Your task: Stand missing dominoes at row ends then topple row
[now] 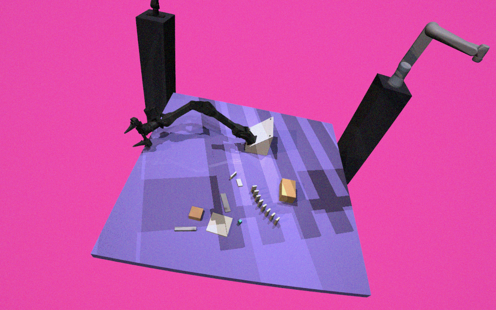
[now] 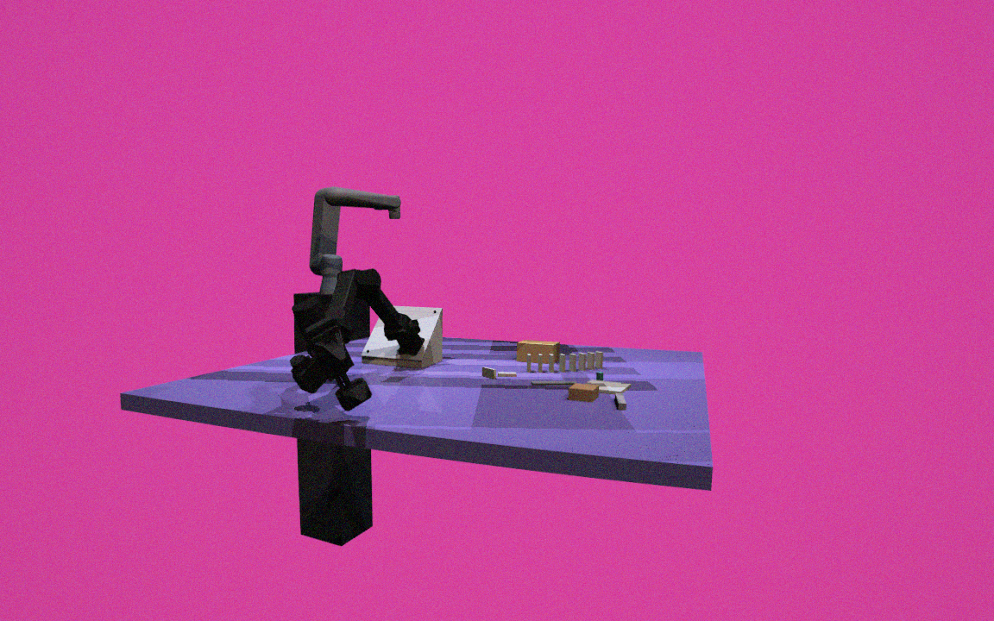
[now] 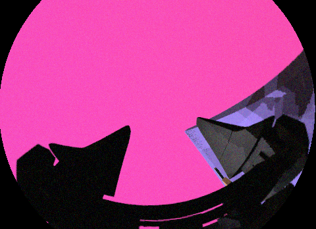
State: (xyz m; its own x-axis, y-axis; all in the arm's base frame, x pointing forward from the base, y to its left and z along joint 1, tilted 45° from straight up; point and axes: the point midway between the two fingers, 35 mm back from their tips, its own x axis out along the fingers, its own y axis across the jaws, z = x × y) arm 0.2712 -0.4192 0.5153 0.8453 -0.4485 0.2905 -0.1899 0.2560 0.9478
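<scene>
Now: gripper tip 500 mm to the right of the small orange block, 280 mm short of it and 90 mm above it. From my gripper tip the other things lie so: orange-brown box (950 mm to the left, 70 mm below); white plate (620 mm to the left, 300 mm ahead, 100 mm below); teal cube (720 mm to the left, 260 mm ahead, 90 mm below).
</scene>
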